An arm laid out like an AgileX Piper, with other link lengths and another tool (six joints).
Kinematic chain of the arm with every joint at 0, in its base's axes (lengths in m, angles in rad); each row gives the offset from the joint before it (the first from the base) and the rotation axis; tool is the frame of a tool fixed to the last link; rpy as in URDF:
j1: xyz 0 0 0.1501 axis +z
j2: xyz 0 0 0 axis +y
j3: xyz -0.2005 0 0.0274 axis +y
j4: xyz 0.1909 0 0.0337 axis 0.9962 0 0.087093
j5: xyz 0 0 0 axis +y
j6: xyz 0.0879 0 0.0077 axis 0.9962 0 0.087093
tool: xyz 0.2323 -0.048 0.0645 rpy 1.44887 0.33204 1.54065
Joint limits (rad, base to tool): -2.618..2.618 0..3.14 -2.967..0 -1.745..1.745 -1.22..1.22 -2.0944..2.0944
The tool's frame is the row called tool.
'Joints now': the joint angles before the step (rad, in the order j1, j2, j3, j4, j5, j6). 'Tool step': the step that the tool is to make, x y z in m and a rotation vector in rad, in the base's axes. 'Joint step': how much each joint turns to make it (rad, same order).
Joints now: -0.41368 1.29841 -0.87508 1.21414 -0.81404 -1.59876
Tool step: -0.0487 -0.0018 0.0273 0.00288 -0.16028 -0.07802
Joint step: 0.00013 -0.08718 -0.00014 0.05396 -0.07136 0.04959
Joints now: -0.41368 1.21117 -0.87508 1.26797 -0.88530 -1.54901
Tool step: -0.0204 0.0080 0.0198 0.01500 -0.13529 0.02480
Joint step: -0.00005 -0.10676 -0.00025 0.04432 0.03309 0.02733
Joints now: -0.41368 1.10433 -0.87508 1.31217 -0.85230 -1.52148
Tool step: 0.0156 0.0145 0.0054 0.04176 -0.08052 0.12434
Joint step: 0.00013 -0.09524 -0.00006 0.06682 0.13552 -0.01150
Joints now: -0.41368 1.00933 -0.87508 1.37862 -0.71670 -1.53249
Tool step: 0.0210 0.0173 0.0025 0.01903 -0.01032 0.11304
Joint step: -0.00006 -0.06743 0.00004 0.08220 0.12205 -0.07820
